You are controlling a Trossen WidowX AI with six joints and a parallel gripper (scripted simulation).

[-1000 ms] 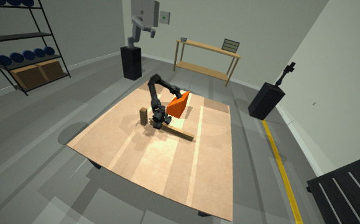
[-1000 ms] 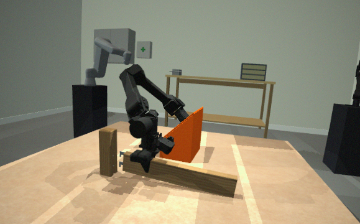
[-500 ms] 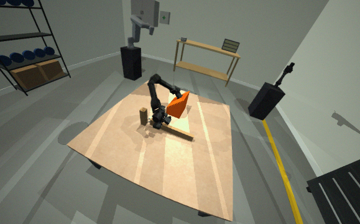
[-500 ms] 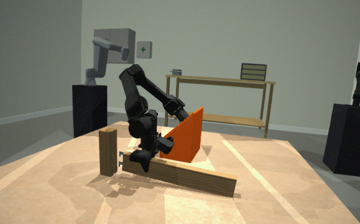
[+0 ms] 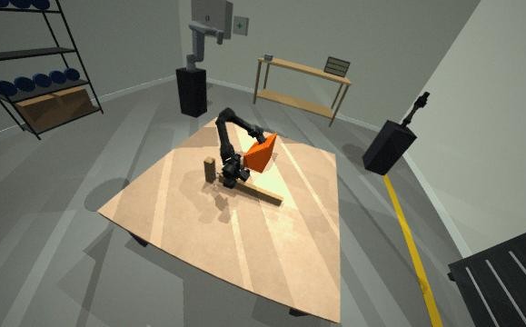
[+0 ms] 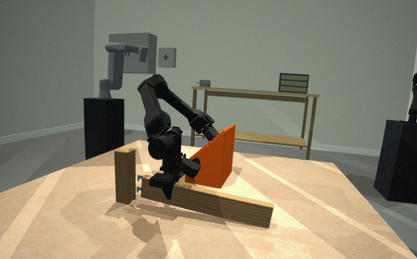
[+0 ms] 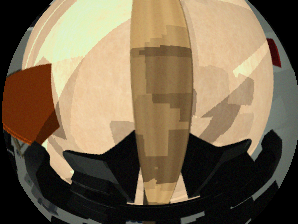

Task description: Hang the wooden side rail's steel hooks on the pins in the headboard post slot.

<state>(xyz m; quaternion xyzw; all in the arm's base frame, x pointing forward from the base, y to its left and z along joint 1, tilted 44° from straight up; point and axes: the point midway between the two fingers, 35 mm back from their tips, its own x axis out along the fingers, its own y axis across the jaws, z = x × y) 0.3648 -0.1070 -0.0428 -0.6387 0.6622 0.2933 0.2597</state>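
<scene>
The headboard post is 160 mm to the right of my gripper tip and 40 mm above it.
</scene>
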